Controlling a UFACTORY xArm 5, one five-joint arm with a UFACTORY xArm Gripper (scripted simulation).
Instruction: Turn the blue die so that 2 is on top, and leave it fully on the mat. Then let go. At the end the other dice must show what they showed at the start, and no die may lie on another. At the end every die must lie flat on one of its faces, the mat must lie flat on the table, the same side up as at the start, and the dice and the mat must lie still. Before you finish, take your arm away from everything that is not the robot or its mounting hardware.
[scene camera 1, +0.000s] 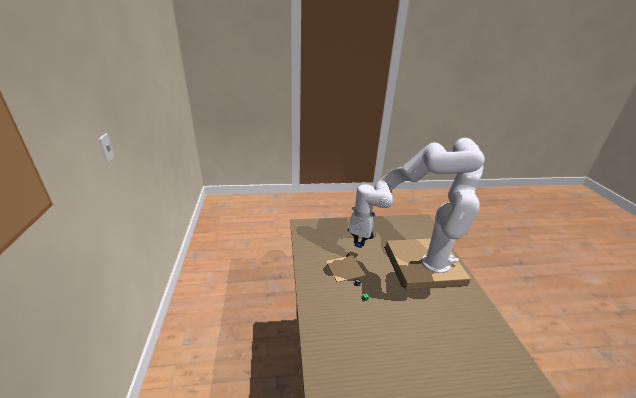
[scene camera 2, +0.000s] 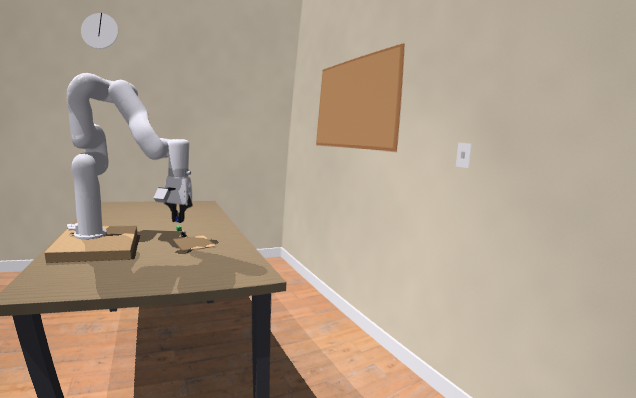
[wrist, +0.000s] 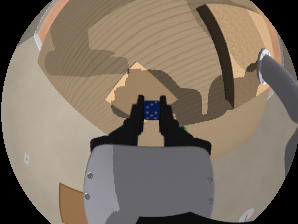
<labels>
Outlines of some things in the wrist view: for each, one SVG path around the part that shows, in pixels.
The gripper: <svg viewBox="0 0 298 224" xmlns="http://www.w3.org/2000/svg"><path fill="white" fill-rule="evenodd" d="M90 141L91 154L85 171L83 187L84 210L88 224L251 224L253 222L223 222L211 219L215 202L215 178L210 158L211 143L203 139L194 138L179 126L179 122L173 118L171 105L167 105L166 95L161 95L159 100L159 132L164 136L164 147L137 146L138 136L143 132L145 101L143 95L138 95L137 104L132 105L130 117L124 120L122 126L111 132L108 136L93 138Z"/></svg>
A tan mat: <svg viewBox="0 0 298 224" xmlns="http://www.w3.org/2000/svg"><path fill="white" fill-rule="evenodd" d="M105 99L129 116L132 105L137 103L138 95L143 95L144 101L159 101L161 95L166 95L167 104L169 105L178 100L163 83L138 61L126 72Z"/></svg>
</labels>
